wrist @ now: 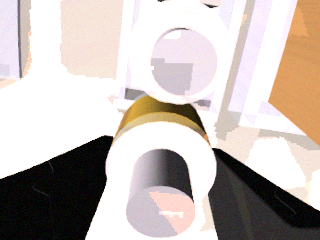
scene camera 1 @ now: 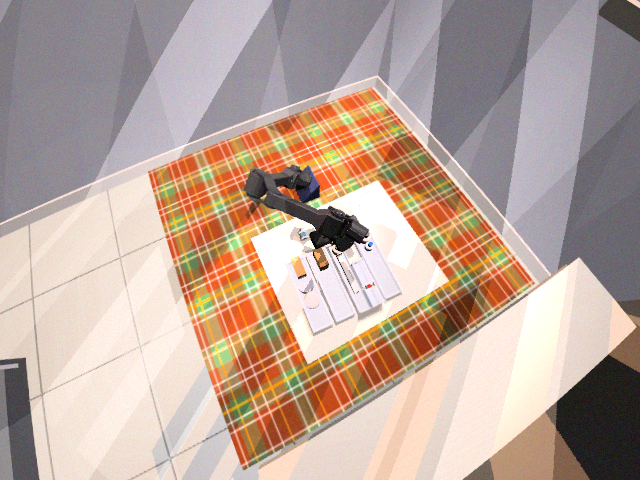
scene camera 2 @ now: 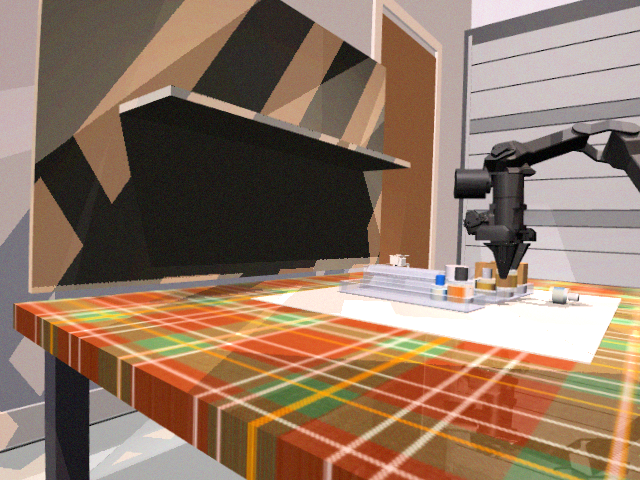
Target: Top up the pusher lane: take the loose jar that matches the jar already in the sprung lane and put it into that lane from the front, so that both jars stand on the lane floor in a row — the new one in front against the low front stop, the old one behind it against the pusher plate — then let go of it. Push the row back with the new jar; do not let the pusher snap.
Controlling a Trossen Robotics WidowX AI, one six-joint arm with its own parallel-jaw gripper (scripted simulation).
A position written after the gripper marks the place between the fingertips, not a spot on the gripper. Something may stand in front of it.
Observation:
In view: the gripper [scene camera 2: 506,278] and a lane rack [scene camera 2: 380,272].
The gripper is seen too in the wrist view [wrist: 161,152]. The lane rack is seen too in scene camera 1 [scene camera 1: 363,301].

